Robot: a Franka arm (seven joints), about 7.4 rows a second.
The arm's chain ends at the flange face. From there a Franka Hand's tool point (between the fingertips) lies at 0.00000 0.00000 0.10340 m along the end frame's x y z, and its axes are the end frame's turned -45 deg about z.
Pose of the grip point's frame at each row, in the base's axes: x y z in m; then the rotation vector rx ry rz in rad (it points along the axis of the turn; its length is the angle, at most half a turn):
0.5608 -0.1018 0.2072 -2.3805 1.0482 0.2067
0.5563 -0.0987 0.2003 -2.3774 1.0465 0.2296
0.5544 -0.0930 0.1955 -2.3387 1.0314 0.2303
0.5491 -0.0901 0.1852 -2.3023 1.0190 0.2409
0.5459 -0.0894 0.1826 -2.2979 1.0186 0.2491
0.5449 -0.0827 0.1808 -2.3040 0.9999 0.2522
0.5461 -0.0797 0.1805 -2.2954 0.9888 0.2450
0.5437 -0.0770 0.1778 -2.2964 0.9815 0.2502
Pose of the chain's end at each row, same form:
0.5536 -0.1558 0.2951 -1.8450 1.9283 0.4753
0.5506 -0.1535 0.2878 -1.8459 1.9288 0.4985
0.5473 -0.1511 0.2807 -1.8162 1.9004 0.5176
0.5415 -0.1514 0.2681 -1.7888 1.8767 0.5443
0.5387 -0.1512 0.2652 -1.7859 1.8759 0.5539
0.5383 -0.1448 0.2632 -1.7996 1.8609 0.5576
0.5388 -0.1426 0.2623 -1.7951 1.8463 0.5560
0.5369 -0.1402 0.2594 -1.7997 1.8405 0.5618

